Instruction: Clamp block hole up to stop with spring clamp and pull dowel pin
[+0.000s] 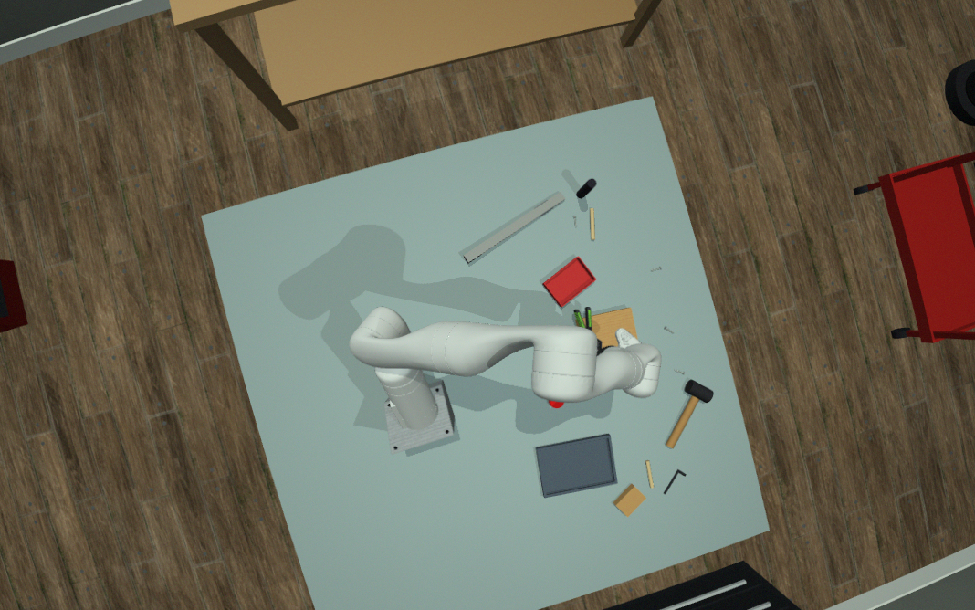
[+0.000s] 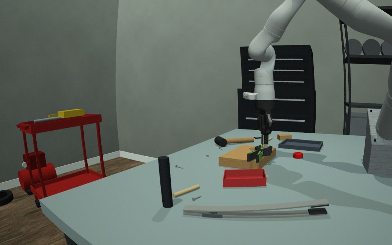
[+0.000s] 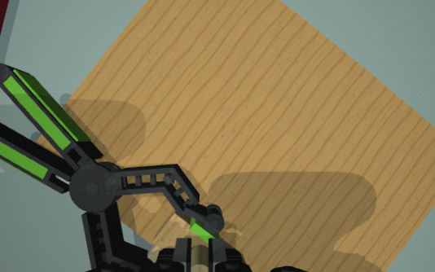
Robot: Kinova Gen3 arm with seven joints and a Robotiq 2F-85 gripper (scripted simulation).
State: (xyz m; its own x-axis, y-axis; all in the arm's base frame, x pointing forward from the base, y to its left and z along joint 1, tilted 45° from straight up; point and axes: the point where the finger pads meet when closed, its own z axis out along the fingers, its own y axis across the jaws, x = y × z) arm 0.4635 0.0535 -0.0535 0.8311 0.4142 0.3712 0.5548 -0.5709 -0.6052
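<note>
Right now my hand is 2 cm above the dowel pin. Round my hand: red puck 12 cm behind, 9 cm to the right, 7 cm below; small wooden block 4 cm below; wooden bench board 5 cm ahead, 6 cm below.
</note>
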